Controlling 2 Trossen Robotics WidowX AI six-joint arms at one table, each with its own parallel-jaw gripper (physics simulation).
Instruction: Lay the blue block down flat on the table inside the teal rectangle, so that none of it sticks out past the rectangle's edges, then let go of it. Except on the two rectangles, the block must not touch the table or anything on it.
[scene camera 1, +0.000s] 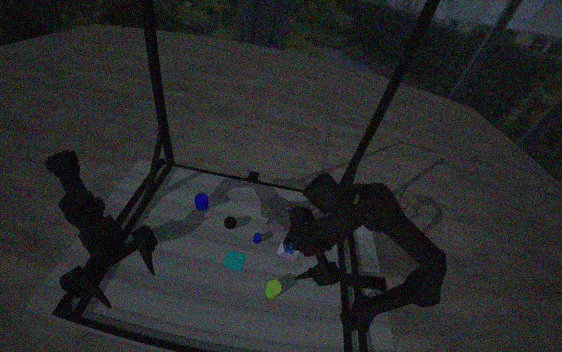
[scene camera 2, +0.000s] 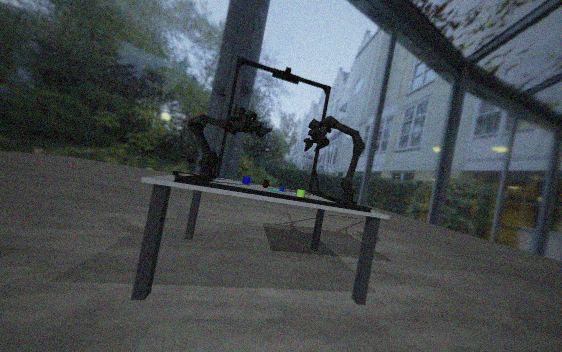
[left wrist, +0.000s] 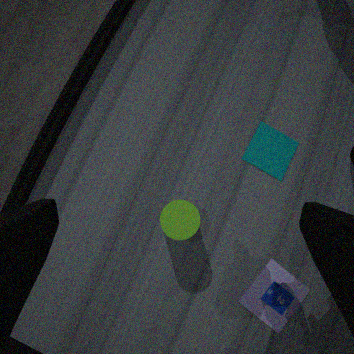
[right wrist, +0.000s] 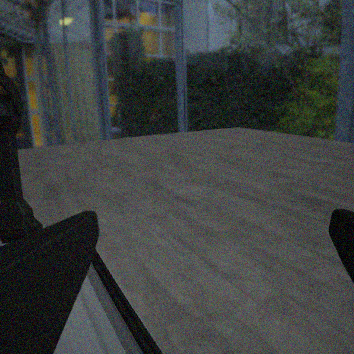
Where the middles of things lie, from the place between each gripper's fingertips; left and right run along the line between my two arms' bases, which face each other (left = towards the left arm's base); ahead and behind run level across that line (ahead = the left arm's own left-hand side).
My left gripper is now 270 mm above the lime cylinder (left wrist: 179, 219) and 20 mm past it. Round my left hand: teal rectangle (left wrist: 270, 150): 300 mm below, 160 mm to the right, 90 mm behind.
Right now the teal rectangle is 34 cm below my right hand, 27 cm behind it and 12 cm to the left of it. The rest, counted from my right hand: lime cylinder: 32 cm below, 28 cm to the left, 20 cm behind.
